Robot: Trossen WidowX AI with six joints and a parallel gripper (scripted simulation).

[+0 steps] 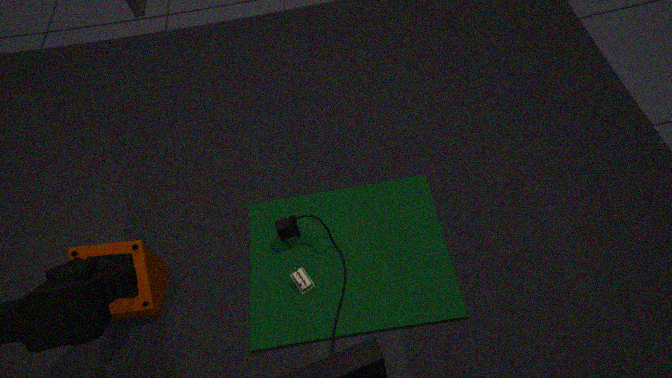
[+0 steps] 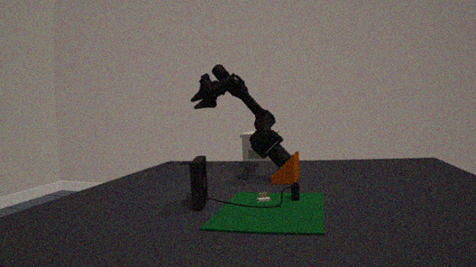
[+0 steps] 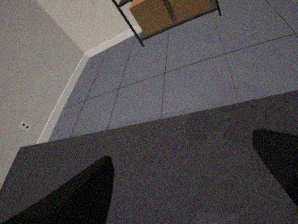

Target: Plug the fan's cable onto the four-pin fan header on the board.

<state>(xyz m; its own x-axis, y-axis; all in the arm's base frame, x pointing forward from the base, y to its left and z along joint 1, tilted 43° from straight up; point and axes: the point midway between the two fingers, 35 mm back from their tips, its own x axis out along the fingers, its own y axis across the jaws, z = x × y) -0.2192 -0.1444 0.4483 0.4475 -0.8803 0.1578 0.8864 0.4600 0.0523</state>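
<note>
Right now the dark fan plug is 51 cm to the left of my gripper tip, 45 cm ahead of it and 25 cm below it. Round my gripper tip: white four-pin header: 47 cm ahead, 43 cm to the left, 28 cm below; then black fan: 52 cm ahead, 29 cm to the left, 22 cm below; then green board: 53 cm ahead, 47 cm to the left, 29 cm below.
</note>
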